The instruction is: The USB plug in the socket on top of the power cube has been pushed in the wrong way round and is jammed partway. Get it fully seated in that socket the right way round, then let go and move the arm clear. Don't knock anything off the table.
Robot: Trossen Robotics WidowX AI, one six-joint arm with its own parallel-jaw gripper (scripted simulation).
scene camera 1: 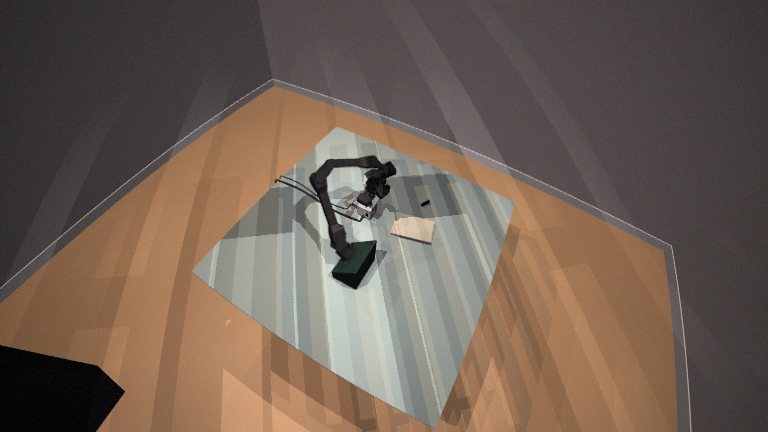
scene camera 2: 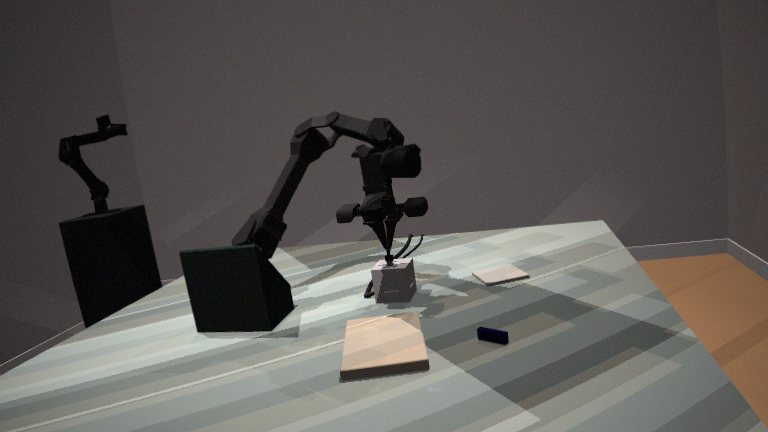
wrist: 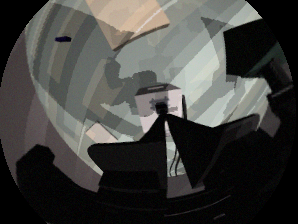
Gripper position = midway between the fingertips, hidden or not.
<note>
My gripper (scene camera 2: 388,248) carries a USB plug. I also see a tan pad (scene camera 2: 392,344) and a power cube (wrist: 148,117).
The tan pad also shows in scene camera 1 (scene camera 1: 406,226). My gripper shows as well in the wrist view (wrist: 164,117).
</note>
